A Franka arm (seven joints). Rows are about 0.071 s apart.
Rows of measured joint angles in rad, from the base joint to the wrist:
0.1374, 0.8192, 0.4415, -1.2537, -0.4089, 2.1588, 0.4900
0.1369, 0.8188, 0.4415, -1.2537, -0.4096, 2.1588, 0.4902
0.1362, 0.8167, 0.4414, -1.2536, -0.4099, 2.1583, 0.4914
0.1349, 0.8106, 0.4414, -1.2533, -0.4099, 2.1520, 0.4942
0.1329, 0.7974, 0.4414, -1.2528, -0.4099, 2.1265, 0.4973
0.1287, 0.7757, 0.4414, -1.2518, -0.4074, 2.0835, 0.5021
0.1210, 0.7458, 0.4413, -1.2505, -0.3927, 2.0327, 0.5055
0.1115, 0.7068, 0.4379, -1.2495, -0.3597, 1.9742, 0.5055
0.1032, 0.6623, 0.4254, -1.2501, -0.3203, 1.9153, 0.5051
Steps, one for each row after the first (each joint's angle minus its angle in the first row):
-0.0005, -0.0004, 0.0000, 0.0000, -0.0007, 0.0000, 0.0002
-0.0012, -0.0025, -0.0001, 0.0001, -0.0010, -0.0005, 0.0014
-0.0025, -0.0086, -0.0001, 0.0004, -0.0010, -0.0068, 0.0042
-0.0045, -0.0218, -0.0001, 0.0009, -0.0010, -0.0323, 0.0073
-0.0087, -0.0435, -0.0001, 0.0019, 0.0015, -0.0753, 0.0121
-0.0164, -0.0734, -0.0002, 0.0032, 0.0162, -0.1261, 0.0155
-0.0259, -0.1124, -0.0036, 0.0042, 0.0492, -0.1846, 0.0155
-0.0342, -0.1569, -0.0161, 0.0036, 0.0886, -0.2435, 0.0151

